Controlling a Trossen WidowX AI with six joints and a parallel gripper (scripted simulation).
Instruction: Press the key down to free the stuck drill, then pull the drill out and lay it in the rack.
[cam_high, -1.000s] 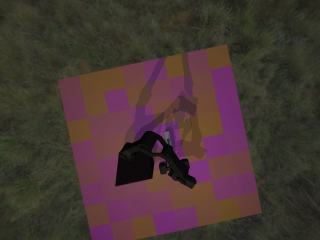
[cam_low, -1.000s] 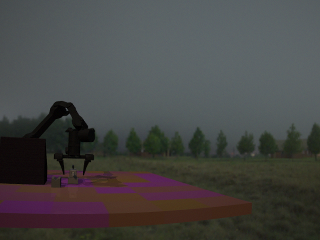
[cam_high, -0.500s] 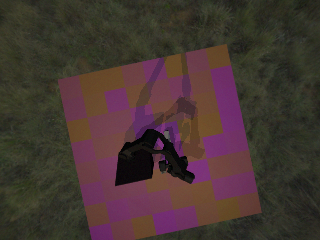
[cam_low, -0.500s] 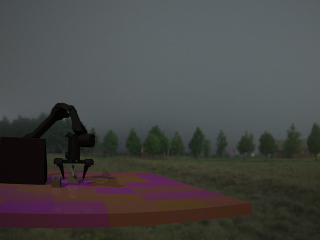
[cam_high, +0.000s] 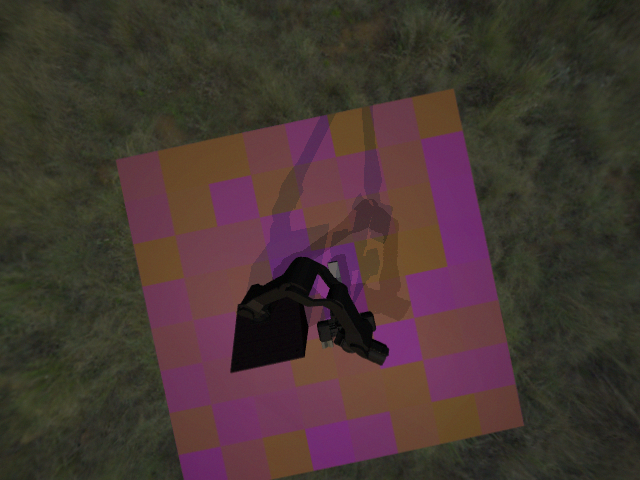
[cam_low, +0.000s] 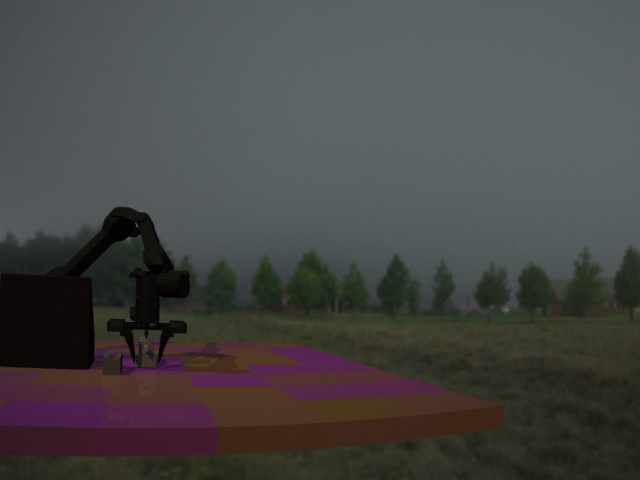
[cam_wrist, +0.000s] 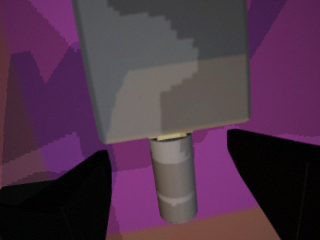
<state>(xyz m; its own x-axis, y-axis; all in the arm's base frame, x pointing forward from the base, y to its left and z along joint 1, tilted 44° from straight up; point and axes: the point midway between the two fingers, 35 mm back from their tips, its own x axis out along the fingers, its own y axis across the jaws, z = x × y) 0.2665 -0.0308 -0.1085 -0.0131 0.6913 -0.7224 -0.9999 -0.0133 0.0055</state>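
Right now my gripper tip is 6 cm to the right of the drill and 3 cm below it. From my gripper tip the other things lie so: thin dark key: 14 cm to the left, 3 cm above; grey block: 11 cm to the left, 2 cm above; grey rack: 8 cm behind, 5 cm to the right.
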